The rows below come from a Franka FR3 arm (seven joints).
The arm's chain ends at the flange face. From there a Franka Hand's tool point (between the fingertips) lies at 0.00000 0.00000 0.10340 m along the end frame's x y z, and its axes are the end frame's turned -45 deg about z.
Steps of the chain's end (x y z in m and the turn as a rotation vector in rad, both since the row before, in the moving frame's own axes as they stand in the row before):
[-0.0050, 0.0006, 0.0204, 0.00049, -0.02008, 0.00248]
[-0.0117, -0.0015, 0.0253, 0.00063, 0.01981, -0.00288]
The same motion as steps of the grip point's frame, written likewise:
[-0.0054, -0.0046, 0.0204, 0.01455, -0.01385, 0.00248]
[-0.0057, -0.0079, 0.0253, -0.01356, 0.01445, -0.00288]

